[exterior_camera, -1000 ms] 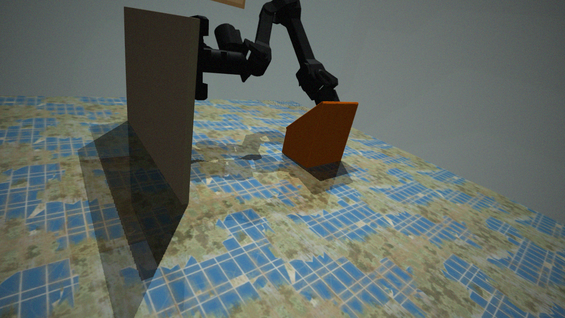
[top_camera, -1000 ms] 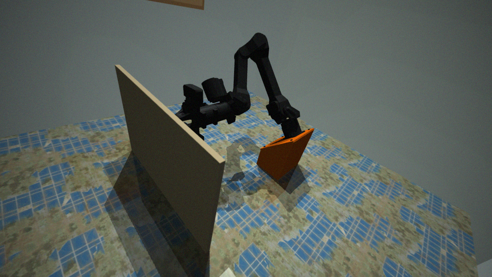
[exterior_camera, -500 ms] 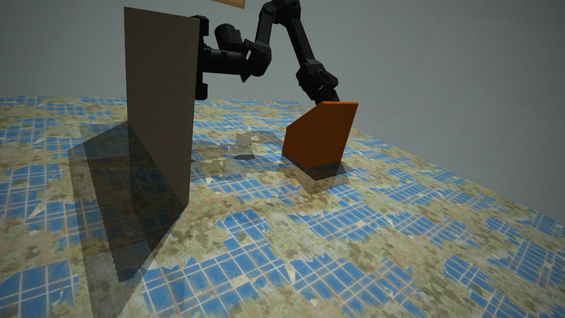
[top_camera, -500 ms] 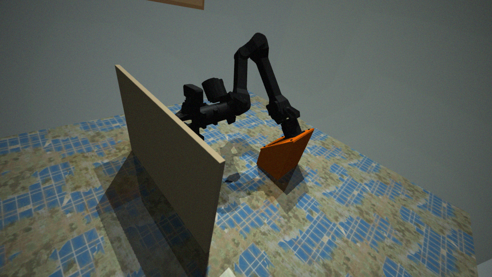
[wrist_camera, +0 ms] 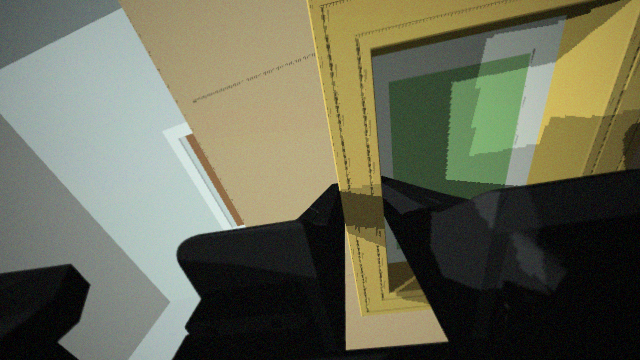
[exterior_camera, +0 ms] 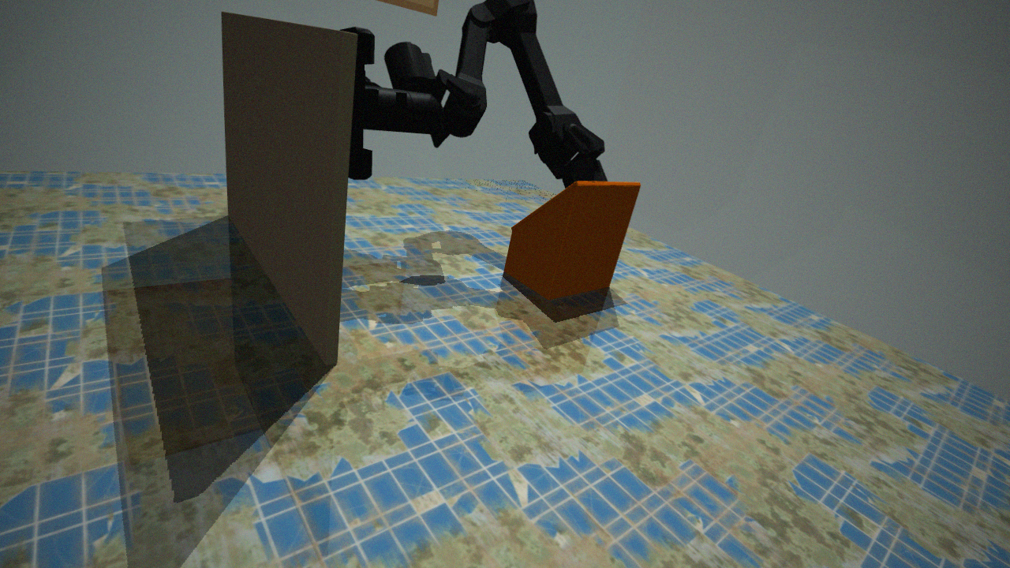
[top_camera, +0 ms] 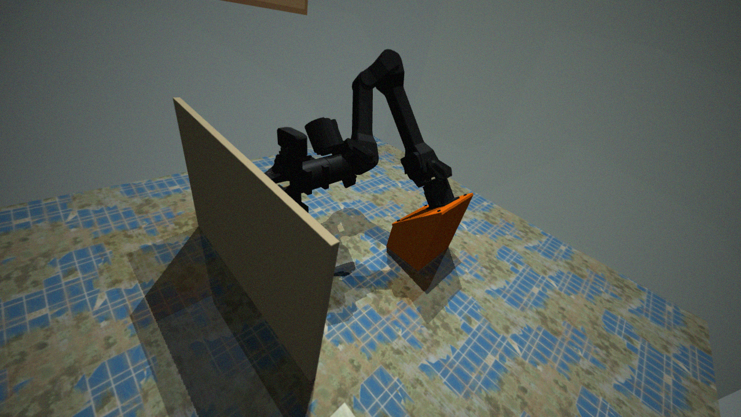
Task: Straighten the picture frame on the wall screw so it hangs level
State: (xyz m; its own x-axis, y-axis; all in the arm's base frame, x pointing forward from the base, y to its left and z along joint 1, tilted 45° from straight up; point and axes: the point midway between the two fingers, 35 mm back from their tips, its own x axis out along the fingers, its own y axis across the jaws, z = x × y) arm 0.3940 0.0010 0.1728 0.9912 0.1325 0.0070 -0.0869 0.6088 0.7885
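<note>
Now: the picture frame 5 cm below my gripper tip and 1 cm to the left of it. Also, from my gripper tip: wall panel: 7 cm below, 2 cm ahead, 1 cm to the left.
</note>
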